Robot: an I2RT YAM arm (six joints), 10 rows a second.
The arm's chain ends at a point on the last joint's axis. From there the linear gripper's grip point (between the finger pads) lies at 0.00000 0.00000 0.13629 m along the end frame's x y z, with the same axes.
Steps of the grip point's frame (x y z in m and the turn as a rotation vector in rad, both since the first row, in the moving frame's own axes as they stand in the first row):
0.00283, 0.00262, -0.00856, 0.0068, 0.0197, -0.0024
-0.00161, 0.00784, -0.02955, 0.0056, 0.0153, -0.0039
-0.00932, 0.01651, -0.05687, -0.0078, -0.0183, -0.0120
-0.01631, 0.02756, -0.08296, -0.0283, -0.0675, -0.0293
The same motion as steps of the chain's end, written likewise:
0.00015, 0.00355, -0.00853, 0.0068, 0.0197, -0.0024
-0.00369, 0.00861, -0.02953, 0.0056, 0.0153, -0.0039
-0.00683, 0.01543, -0.05684, -0.0078, -0.0183, -0.0120
-0.00718, 0.02357, -0.08260, -0.0283, -0.0675, -0.0293

